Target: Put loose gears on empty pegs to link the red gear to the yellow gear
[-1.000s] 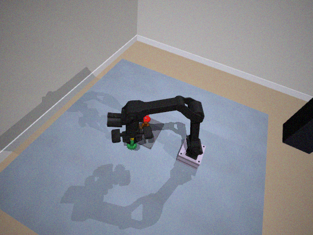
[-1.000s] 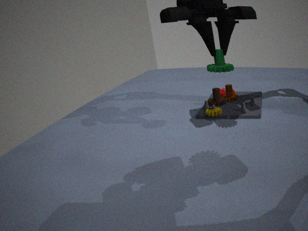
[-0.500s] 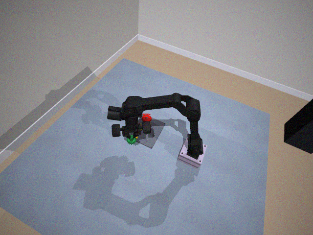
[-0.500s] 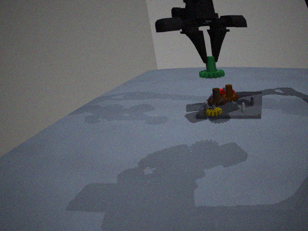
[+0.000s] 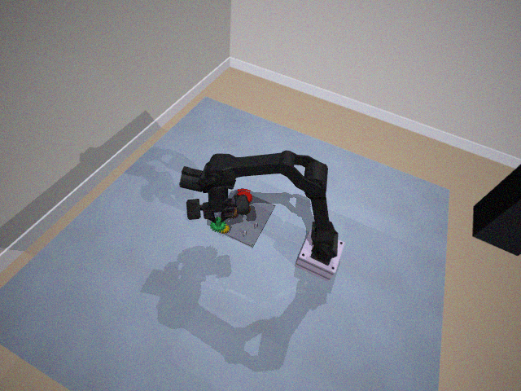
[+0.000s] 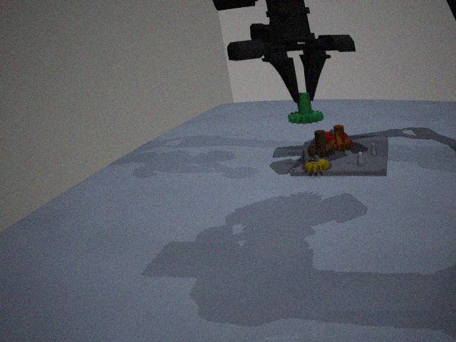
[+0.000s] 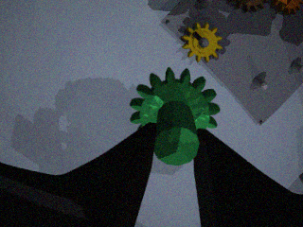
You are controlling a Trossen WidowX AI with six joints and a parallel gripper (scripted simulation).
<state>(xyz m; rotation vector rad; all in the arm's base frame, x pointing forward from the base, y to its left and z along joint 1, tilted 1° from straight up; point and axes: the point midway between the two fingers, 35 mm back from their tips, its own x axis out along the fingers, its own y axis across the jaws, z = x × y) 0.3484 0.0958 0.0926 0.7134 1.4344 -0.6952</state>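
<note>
My gripper tip is 11 cm above the yellow gear and 5 cm to the left of it. Also, from my gripper tip: orange gear 16 cm to the right, 10 cm below, 2 cm behind; then red gear 21 cm to the right, 11 cm below, 1 cm ahead; then green gear 1 cm below.
</note>
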